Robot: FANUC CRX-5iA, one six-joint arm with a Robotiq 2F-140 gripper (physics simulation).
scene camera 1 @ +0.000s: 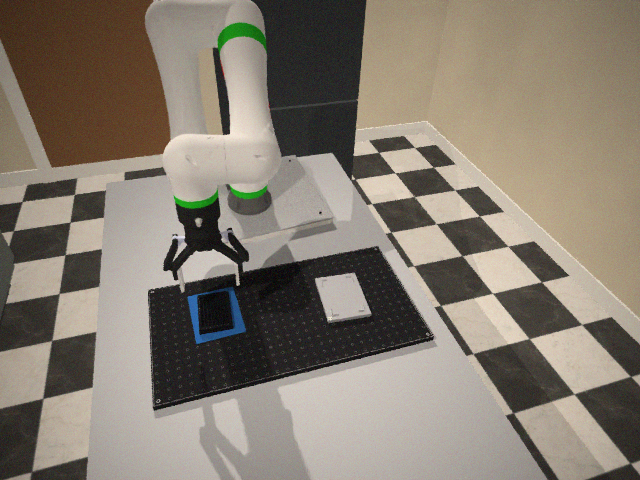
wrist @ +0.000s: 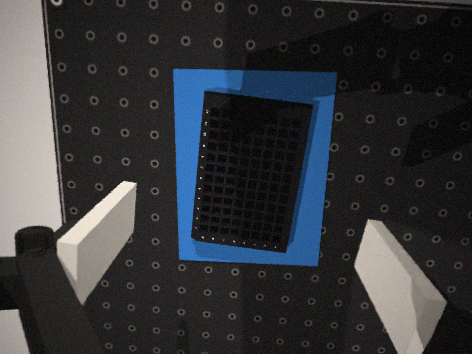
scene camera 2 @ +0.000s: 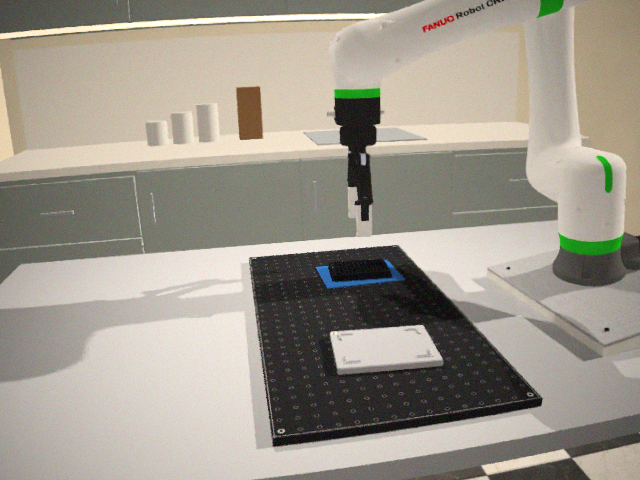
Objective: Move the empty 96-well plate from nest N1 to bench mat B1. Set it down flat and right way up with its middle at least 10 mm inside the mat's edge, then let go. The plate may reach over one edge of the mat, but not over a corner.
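Where they show: gripper, between the fingertips: [scene camera 1: 210,284] [wrist: 248,225] [scene camera 2: 359,226]; arm's base, origin of its link: [scene camera 1: 249,200] [scene camera 2: 588,270].
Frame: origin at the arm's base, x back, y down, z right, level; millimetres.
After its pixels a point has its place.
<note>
The black 96-well plate [scene camera 1: 215,313] @(x -443, y 16, z 223 mm) [scene camera 2: 359,269] @(x -438, y 12, z 206 mm) [wrist: 250,172] @(x -431, y 22, z 221 mm) lies flat, wells up, on the blue bench mat B1 [scene camera 1: 238,326] @(x -500, y 26, z 177 mm) [scene camera 2: 326,279] @(x -512, y 26, z 208 mm) [wrist: 187,150] @(x -412, y 26, z 274 mm). It is turned slightly relative to the mat, and blue shows around all its sides in the wrist view. My gripper [scene camera 1: 210,286] @(x -432, y -80, z 221 mm) [scene camera 2: 359,224] @(x -432, y -80, z 221 mm) [wrist: 248,225] @(x -432, y -80, z 221 mm) is open and empty. It hangs above the mat, apart from the plate, with its white fingers wide. The white nest N1 [scene camera 1: 343,297] @(x -515, y 16, z -118 mm) [scene camera 2: 385,349] @(x -508, y 16, z -132 mm) holds no plate; its corner guides are in view.
The mat and the nest are on a black perforated breadboard [scene camera 1: 281,343] @(x -591, y 28, z 90 mm) [scene camera 2: 305,384] @(x -648, y 28, z -174 mm) [wrist: 115,165] @(x -425, y 28, z 338 mm) on the grey table [scene camera 1: 361,413] @(x -832, y 41, z -17 mm) [scene camera 2: 155,403] @(x -867, y 41, z -143 mm). The arm's base plate [scene camera 1: 305,198] @(x -48, y 5, z -188 mm) [scene camera 2: 547,304] @(x -162, y 17, z -78 mm) is behind the breadboard in scene camera 1. Canisters and a brown box [scene camera 2: 249,112] stand on the back counter.
</note>
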